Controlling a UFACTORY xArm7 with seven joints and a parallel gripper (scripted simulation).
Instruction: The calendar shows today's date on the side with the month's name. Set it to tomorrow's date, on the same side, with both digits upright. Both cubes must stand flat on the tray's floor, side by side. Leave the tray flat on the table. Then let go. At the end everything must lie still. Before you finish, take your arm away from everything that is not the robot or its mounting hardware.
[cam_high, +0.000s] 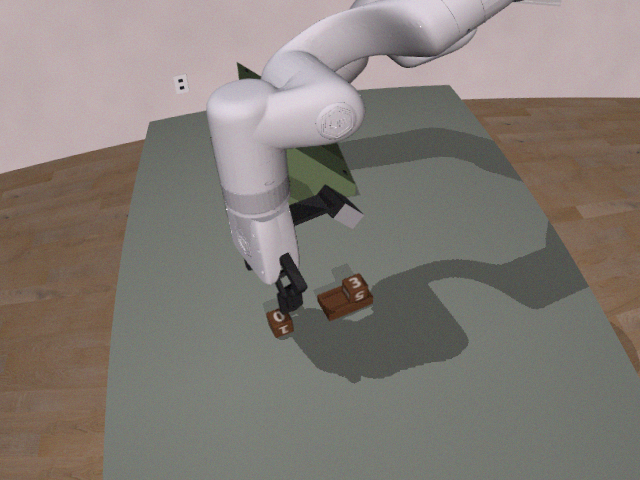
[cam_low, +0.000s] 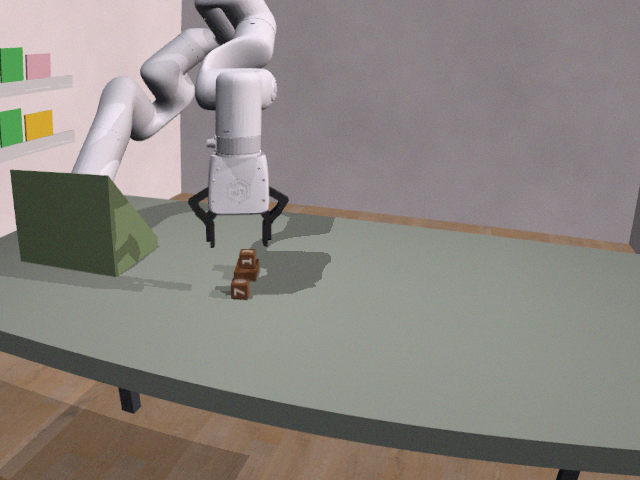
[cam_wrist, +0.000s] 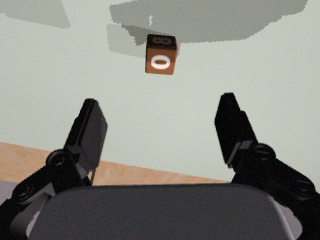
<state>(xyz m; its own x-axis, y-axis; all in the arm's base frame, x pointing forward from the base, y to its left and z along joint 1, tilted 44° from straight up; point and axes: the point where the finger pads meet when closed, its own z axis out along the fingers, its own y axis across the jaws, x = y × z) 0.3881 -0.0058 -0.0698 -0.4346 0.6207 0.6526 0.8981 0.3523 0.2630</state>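
My gripper is now 9 cm above the brown cube. The rest, counted from my hand: tray (3 cm behind, 10 cm to the left, 10 cm below).
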